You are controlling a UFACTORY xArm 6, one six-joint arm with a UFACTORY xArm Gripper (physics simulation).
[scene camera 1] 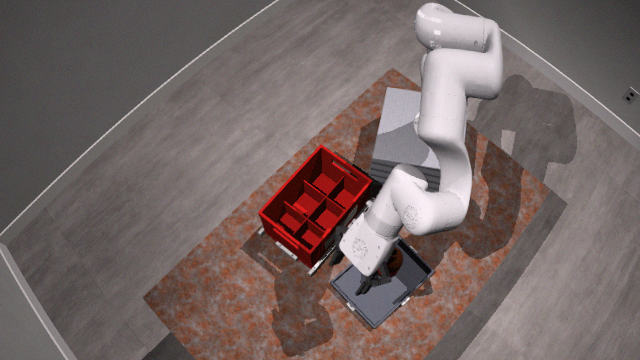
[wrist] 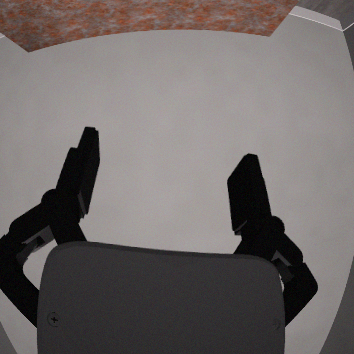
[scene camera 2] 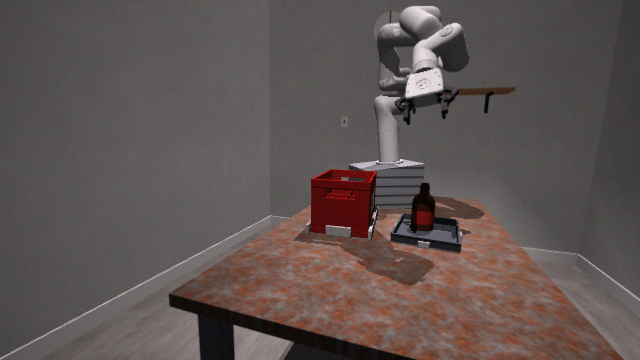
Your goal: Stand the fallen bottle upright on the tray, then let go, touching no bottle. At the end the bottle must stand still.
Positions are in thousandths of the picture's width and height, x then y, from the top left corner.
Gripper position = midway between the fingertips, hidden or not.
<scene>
my gripper: scene camera 1 541, 774; wrist 479, 436; scene camera 2 665, 329
</scene>
